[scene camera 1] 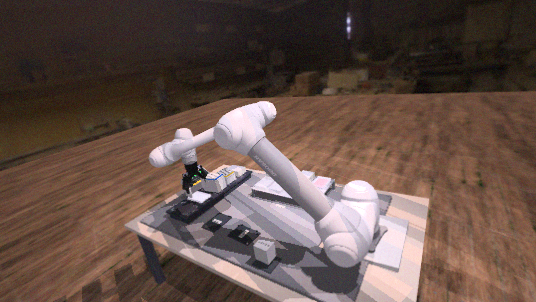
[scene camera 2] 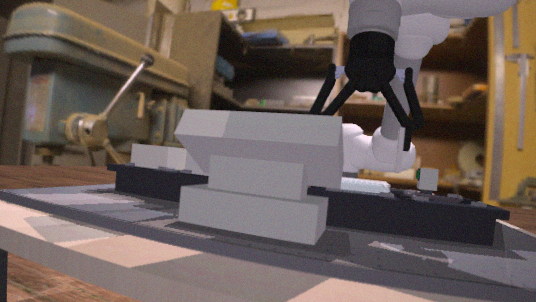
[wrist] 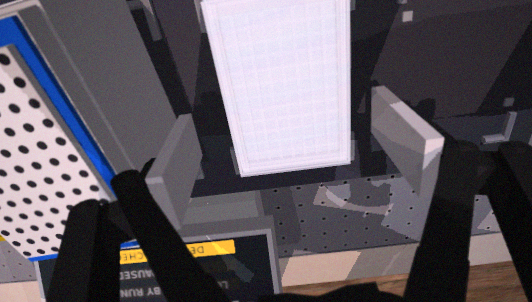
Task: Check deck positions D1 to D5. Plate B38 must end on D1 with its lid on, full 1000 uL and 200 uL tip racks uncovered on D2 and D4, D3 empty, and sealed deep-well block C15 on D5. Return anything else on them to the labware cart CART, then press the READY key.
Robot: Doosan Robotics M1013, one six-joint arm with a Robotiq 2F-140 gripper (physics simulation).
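Frame: origin at the arm's base, x left, y up, z ahead, level; centimetres.
Seen in the pictures: gripper, between the fingertips: (scene camera 1: 197, 192) (scene camera 2: 359, 168) (wrist: 283, 122).
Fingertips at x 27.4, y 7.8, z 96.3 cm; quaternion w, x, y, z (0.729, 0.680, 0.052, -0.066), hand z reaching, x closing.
Pixels of each thing's top centre, then the offset from my fingertips to it. "*": a spot on its surface instead.
- blue-edged tip rack, centre of its top: (wrist: 8, 178) (scene camera 1: 212, 175) dx -12.6, dy +6.8, dz -0.6 cm
- yellow-edged rack, centre of its top: (scene camera 1: 223, 172) dx -24.2, dy +2.8, dz +3.2 cm
- pale block, centre of its top: (scene camera 2: 169, 147) (scene camera 1: 235, 168) dx -36.4, dy +0.5, dz +5.2 cm
- tilted display console, a spot on its surface: (wrist: 250, 270) * dx -2.0, dy +2.2, dz +11.8 cm
- pale box, centre of its top: (scene camera 2: 428, 168) (scene camera 1: 263, 243) dx +11.0, dy +1.8, dz -70.3 cm
My gripper (scene camera 1: 194, 188) (scene camera 2: 362, 131) (wrist: 283, 122) is open and empty. In the wrist view its pale fingertips stand wide apart on either side of the near end of a pale, translucent-looking plate (scene camera 1: 199, 197) (scene camera 2: 365, 186) (wrist: 287, 85). The plate lies flat on the dark deck (scene camera 1: 184, 215) (scene camera 2: 410, 217) (wrist: 220, 182); its label and deck number are not readable. A blue-edged tip rack (scene camera 1: 215, 181) (wrist: 30, 150) stands beside it with its holed top showing. A yellow-edged rack (scene camera 1: 229, 176) and a pale block (scene camera 1: 240, 170) (scene camera 2: 150, 155) are further along the deck.
The tilted display console (scene camera 2: 265, 130) (wrist: 250, 270) stands close beside the deck, partly behind my fingers. Two dark nests (scene camera 1: 217, 221) (scene camera 1: 245, 233) and a pale box (scene camera 1: 265, 251) are on the mat. A low white stand (scene camera 1: 262, 186) is behind the arm. The READY key is not identifiable.
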